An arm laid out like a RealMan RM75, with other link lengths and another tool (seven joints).
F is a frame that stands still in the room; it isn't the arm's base.
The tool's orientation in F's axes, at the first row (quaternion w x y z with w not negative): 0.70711, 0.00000, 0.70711, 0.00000
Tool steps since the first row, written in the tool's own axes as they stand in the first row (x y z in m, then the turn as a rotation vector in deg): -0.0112, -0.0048, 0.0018, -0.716, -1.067, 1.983; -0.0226, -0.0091, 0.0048, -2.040, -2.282, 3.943; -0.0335, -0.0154, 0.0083, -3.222, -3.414, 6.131; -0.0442, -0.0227, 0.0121, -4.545, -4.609, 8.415
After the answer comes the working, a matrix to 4 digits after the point.
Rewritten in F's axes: 0.0018, -0.0048, 0.0112, 1.983, -1.067, 0.716; 0.0048, -0.0091, 0.0226, 3.943, -2.282, 2.040; 0.0083, -0.0154, 0.0335, 6.131, -3.414, 3.222; 0.0121, -0.0227, 0.0442, 8.415, -4.609, 4.545
The tool's axes in the first row as the columns of a matrix, in F's axes (rounded; the answer above uses it unrounded):
0.0000, 0.0000, 1.0000
0.0000, 1.0000, 0.0000
-1.0000, 0.0000, 0.0000

